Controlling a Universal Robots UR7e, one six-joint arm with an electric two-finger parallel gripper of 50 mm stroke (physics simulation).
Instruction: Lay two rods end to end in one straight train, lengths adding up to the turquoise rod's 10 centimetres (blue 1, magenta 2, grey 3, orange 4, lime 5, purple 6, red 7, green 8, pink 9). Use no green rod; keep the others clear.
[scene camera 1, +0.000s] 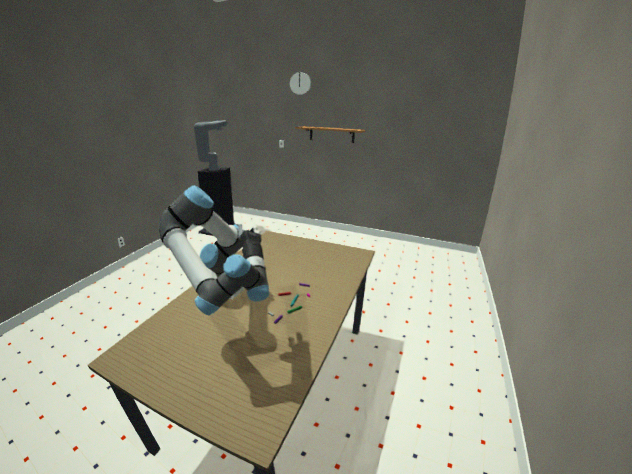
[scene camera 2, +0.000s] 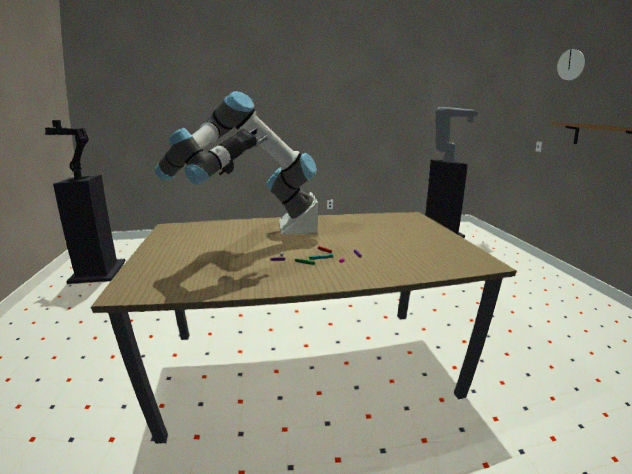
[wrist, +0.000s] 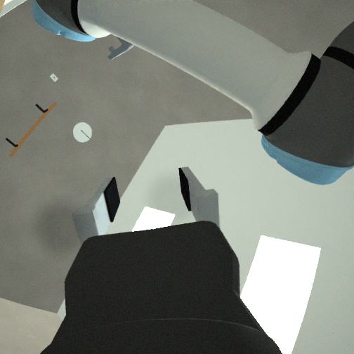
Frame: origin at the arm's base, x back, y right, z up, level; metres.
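Seen in the pictures: gripper, fingertip midpoint: (scene camera 1: 246, 227) (scene camera 2: 261, 133); arm's base, link origin: (scene camera 2: 302, 208).
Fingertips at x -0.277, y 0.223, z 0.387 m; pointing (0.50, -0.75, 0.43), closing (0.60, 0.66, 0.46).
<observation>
Offsets run from my fingertips to a thing's top centre. Level surfaces: height alone.
A turquoise rod @(dy -0.213, dx -0.128, dz -0.481 m) (scene camera 1: 294, 300) (scene camera 2: 321, 257) lies among the other rods on the table. A green rod @(dy -0.139, dx -0.159, dz -0.481 m) (scene camera 1: 294, 309) (scene camera 2: 304, 261) lies near it, apart. A red rod @(dy -0.248, dx -0.056, dz -0.481 m) (scene camera 1: 284, 293) (scene camera 2: 324, 249) lies on the robot's side of the turquoise rod. A small magenta rod @(dy -0.283, dx -0.182, dz -0.481 m) (scene camera 1: 308, 295) (scene camera 2: 342, 260) and one purple rod @(dy -0.371, dx -0.128, dz -0.481 m) (scene camera 1: 304, 284) (scene camera 2: 357, 253) lie to the right in scene camera 2. Another purple rod @(dy -0.039, dx -0.111, dz -0.481 m) (scene camera 1: 278, 319) (scene camera 2: 277, 259) and a short grey rod @(dy -0.063, dx -0.060, dz -0.481 m) (scene camera 1: 271, 314) (scene camera 2: 281, 253) lie to the left, apart. My gripper (scene camera 2: 262, 137) (wrist: 148, 185) is open and empty, high above the table, tilted upward.
The wooden table @(dz -0.491 m) (scene camera 1: 168, 367) (scene camera 2: 408, 265) bears the arm's white base (scene camera 2: 301, 223). Two dark pedestals (scene camera 2: 81, 224) (scene camera 2: 446, 193) with other devices stand beyond the table. A wall shelf (scene camera 1: 331, 129) and a round clock (scene camera 1: 300, 83) (wrist: 82, 132) are on the wall.
</observation>
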